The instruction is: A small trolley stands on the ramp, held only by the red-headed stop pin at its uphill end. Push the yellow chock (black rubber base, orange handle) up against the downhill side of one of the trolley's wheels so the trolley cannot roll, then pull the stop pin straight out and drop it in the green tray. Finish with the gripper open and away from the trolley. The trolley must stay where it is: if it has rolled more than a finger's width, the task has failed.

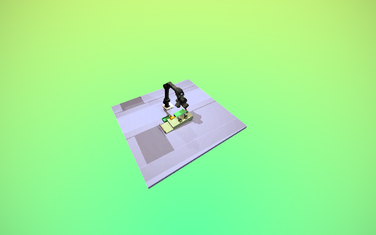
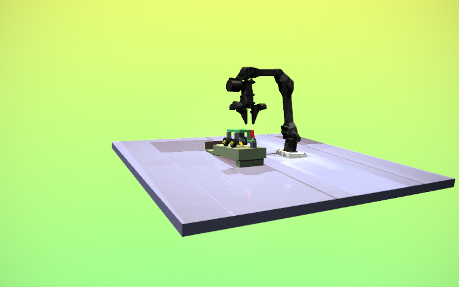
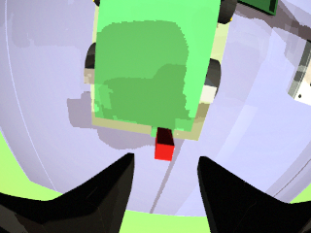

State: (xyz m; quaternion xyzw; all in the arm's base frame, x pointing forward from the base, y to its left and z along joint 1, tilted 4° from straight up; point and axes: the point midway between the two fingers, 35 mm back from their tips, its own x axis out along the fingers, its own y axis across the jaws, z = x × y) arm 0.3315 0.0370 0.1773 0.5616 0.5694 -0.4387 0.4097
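My gripper tip is 6 cm above the red-headed stop pin and 3 cm to the right of it. Also, from my gripper tip: trolley 8 cm below, 6 cm to the right, 1 cm ahead; then olive ramp 14 cm below, 7 cm to the right, 1 cm ahead; then yellow chock 15 cm to the right, 11 cm below, 5 cm behind.
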